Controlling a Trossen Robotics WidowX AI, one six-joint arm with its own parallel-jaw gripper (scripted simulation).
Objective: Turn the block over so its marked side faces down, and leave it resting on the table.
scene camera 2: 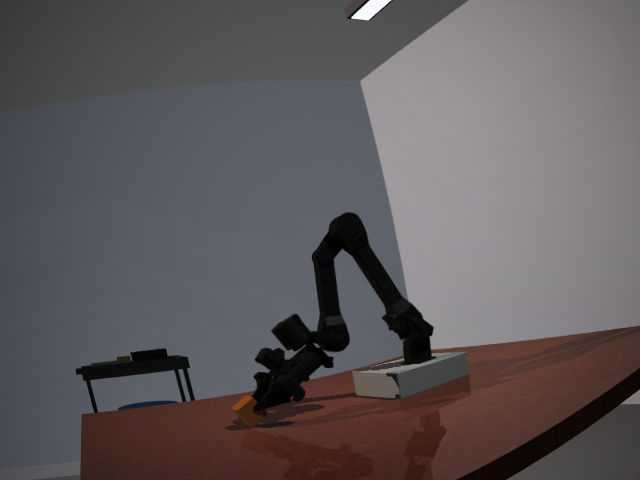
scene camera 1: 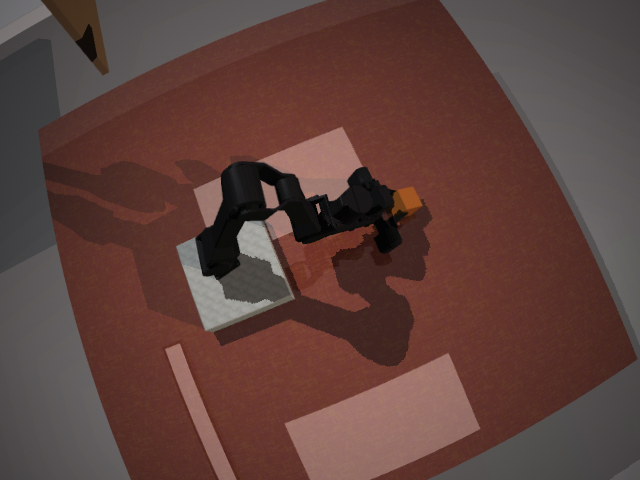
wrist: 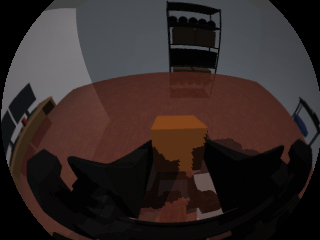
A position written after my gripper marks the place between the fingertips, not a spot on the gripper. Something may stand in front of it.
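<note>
My gripper (scene camera 2: 251,408) carries an orange block (wrist: 178,142). The wrist view shows me the gripper as well (wrist: 177,142), and I also find my gripper (scene camera 1: 402,203) from elsewhere in the scene.
</note>
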